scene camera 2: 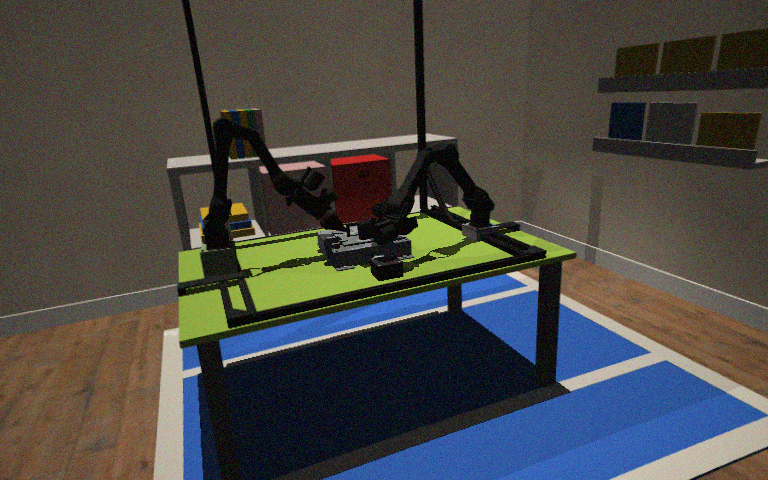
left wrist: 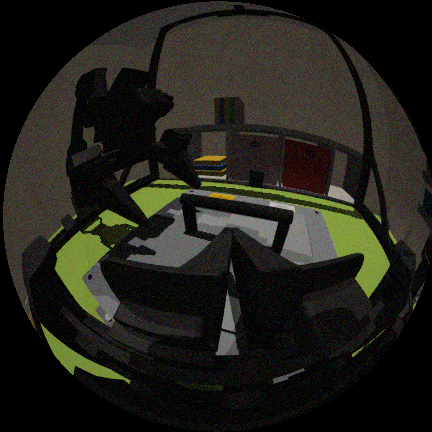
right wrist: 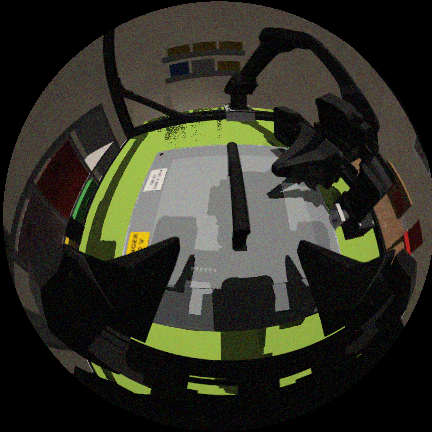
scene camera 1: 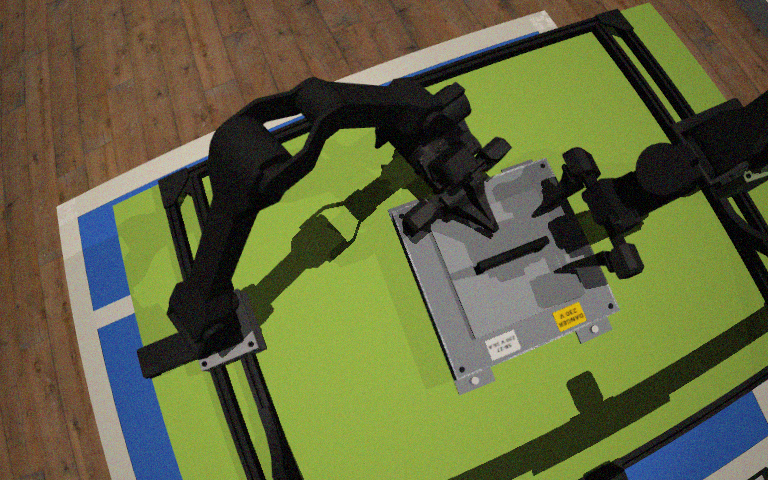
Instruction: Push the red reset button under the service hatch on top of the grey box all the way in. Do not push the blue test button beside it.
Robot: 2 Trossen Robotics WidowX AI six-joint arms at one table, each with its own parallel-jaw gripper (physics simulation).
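Note:
The grey box (scene camera 1: 419, 277) (scene camera 2: 362, 249) (left wrist: 322, 230) (right wrist: 142, 210) has a grey service hatch (scene camera 1: 481, 305) (right wrist: 192, 175) lying flat on top, with a raised black bar handle (scene camera 1: 512, 255) (left wrist: 237, 205) (right wrist: 238, 190) on it. The red reset button and the blue test button do not show in any view. My left gripper (scene camera 1: 492, 232) (left wrist: 230, 233) is shut and empty; its tips are above the box, beside the handle's long side. My right gripper (scene camera 1: 546, 243) (left wrist: 176, 201) (right wrist: 241, 245) is wide open and empty. Its fingers stand apart on either side of the handle's near end in the right wrist view.
A yellow danger label (scene camera 1: 569, 316) (right wrist: 137, 243) and a white label (scene camera 1: 502, 345) (right wrist: 155, 179) are on the box's rim. A black block (scene camera 2: 386, 267) stands beside the box. Both arms reach over the green table (scene camera 1: 339, 384), inside a black rail frame (scene camera 2: 339, 294).

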